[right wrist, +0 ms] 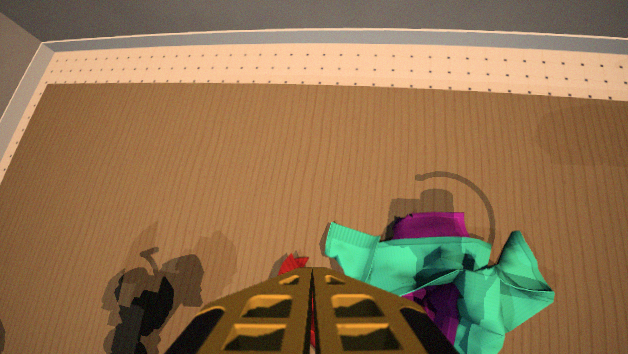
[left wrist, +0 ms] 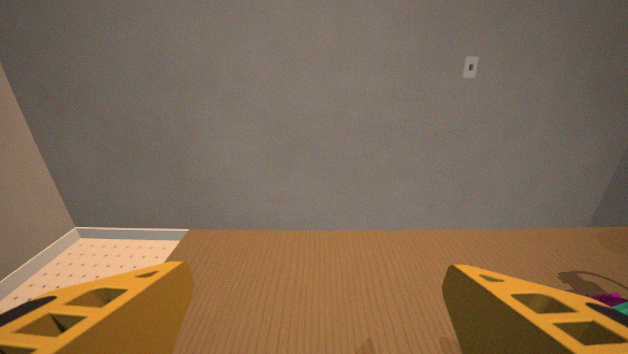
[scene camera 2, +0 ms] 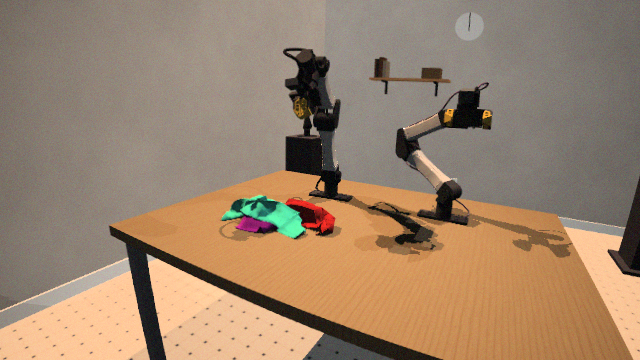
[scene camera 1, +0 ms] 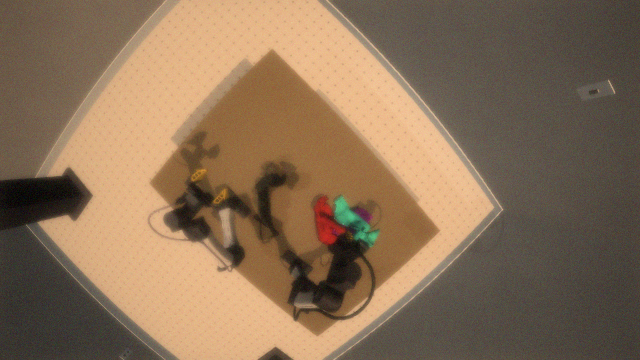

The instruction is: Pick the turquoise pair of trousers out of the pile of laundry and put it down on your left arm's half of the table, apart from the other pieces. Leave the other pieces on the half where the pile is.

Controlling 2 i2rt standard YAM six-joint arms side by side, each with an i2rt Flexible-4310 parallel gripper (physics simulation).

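Note:
The turquoise trousers (scene camera 1: 346, 212) (scene camera 2: 280, 214) (right wrist: 405, 257) lie crumpled on top of the pile, partly over a purple piece (scene camera 1: 363, 215) (scene camera 2: 254, 225) (right wrist: 432, 226). A red piece (scene camera 1: 325, 225) (scene camera 2: 320, 218) (right wrist: 294, 263) lies beside them, at the left in scene camera 1. My right gripper (scene camera 1: 349, 236) (scene camera 2: 301, 107) (right wrist: 312, 279) is shut and empty, its fingertips together, high above the table and the pile. It hides part of the red piece in the right wrist view. My left gripper (scene camera 1: 209, 185) (scene camera 2: 468, 119) (left wrist: 317, 276) is wide open and empty, raised high, away from the pile.
The brown wooden table (scene camera 1: 280, 110) (scene camera 2: 450, 300) carries both arm bases along one long side. Arm shadows fall across it between the pile and the left arm. A wall shelf (scene camera 2: 410, 80) and a dark block (scene camera 2: 302, 154) stand beyond the table in scene camera 2.

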